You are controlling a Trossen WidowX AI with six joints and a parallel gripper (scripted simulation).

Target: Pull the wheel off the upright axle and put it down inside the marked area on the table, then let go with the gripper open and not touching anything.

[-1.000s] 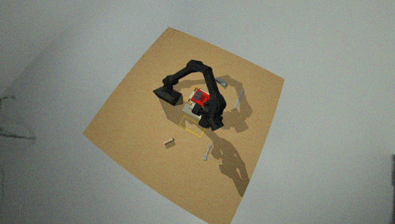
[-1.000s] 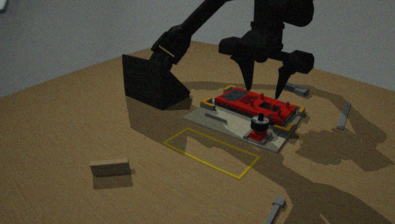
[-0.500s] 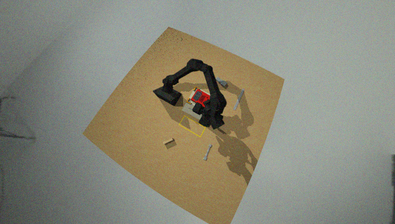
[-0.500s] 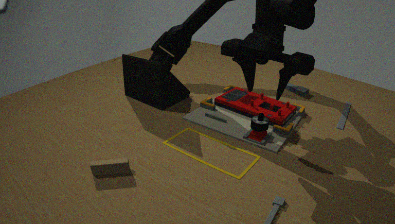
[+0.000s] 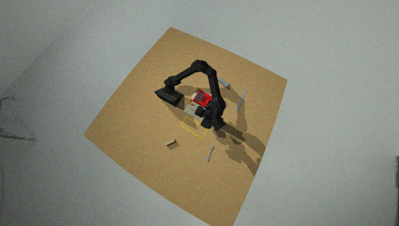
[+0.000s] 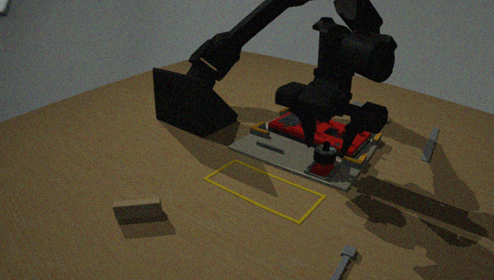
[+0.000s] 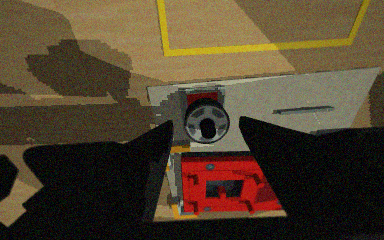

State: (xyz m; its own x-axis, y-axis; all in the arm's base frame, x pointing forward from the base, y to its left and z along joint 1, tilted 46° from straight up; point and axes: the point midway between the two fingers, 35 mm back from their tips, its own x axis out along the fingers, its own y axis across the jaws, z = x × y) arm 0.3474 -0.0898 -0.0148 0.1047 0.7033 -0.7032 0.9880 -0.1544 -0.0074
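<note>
Now: the grey baseplate 100 mm to the left of my gripper tip, 50 mm behind it and 30 mm below it. From my gripper tip the other things lie so: tan block (260 mm to the right, 190 mm behind, 30 mm below).
</note>
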